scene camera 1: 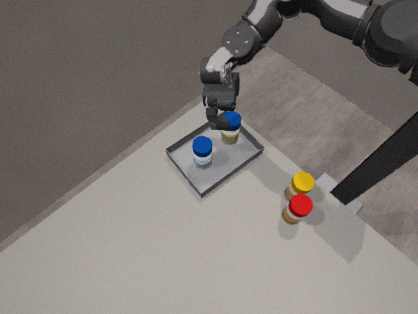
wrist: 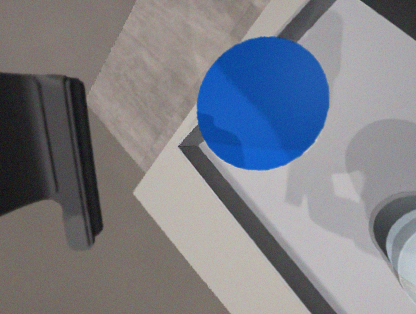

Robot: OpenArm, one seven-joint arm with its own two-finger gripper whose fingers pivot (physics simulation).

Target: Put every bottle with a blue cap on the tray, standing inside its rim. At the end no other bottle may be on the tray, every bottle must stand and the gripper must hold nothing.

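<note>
One blue-capped bottle with pale yellow contents (scene camera 1: 230,135) (wrist: 263,103) stands upright inside the tray near its back corner. A second blue-capped bottle, clear and whitish (scene camera 1: 202,150) (wrist: 407,255), stands upright inside the tray; part of its body shows at the right edge of the wrist view. The grey tray (scene camera 1: 184,175) (wrist: 250,227) lies flat on the table. My gripper (scene camera 1: 220,122) is open, above and beside the yellowish bottle, partly covering it in the scene view. One finger shows at the left of the wrist view, apart from the cap.
A yellow-capped bottle (scene camera 1: 302,184) and a red-capped bottle (scene camera 1: 299,207) stand close together on the table (scene camera 1: 150,240), right of the tray and outside it. The table's edge runs close behind the tray's back corner. A dark post (scene camera 1: 385,157) stands at the right.
</note>
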